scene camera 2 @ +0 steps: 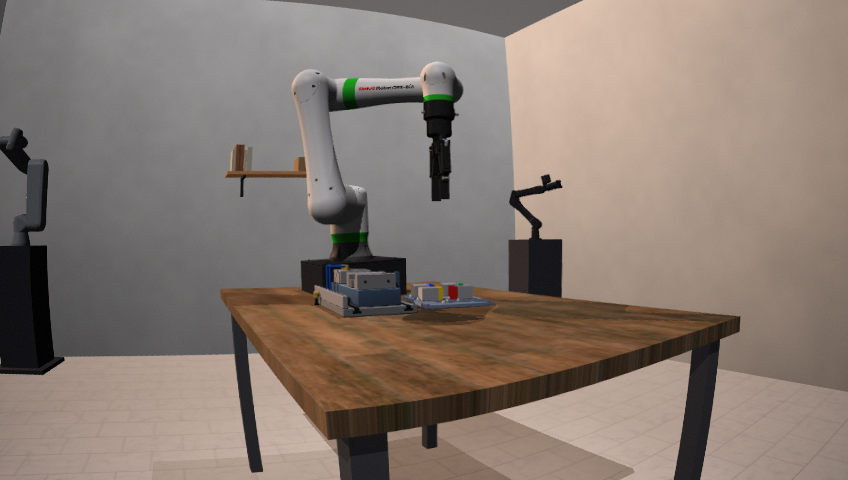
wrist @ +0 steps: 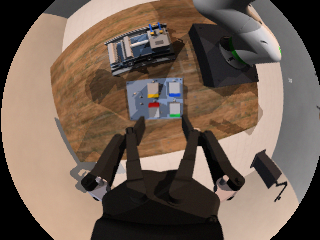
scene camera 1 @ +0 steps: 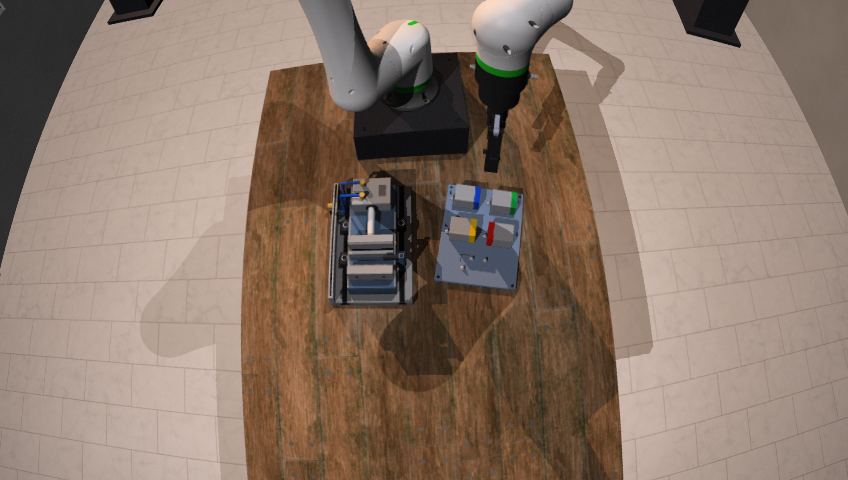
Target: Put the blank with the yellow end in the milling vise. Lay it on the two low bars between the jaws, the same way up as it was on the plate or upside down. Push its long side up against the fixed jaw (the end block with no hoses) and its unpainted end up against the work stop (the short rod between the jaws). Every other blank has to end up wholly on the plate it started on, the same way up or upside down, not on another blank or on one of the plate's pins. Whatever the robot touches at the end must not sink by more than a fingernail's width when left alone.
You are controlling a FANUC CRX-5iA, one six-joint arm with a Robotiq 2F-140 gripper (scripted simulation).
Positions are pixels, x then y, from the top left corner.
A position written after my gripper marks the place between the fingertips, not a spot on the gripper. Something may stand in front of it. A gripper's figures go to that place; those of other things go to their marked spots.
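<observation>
My gripper (wrist: 163, 121), 22 cm from the lens. Blue-grey plate (wrist: 136, 110), 52 cm from the lens.
</observation>
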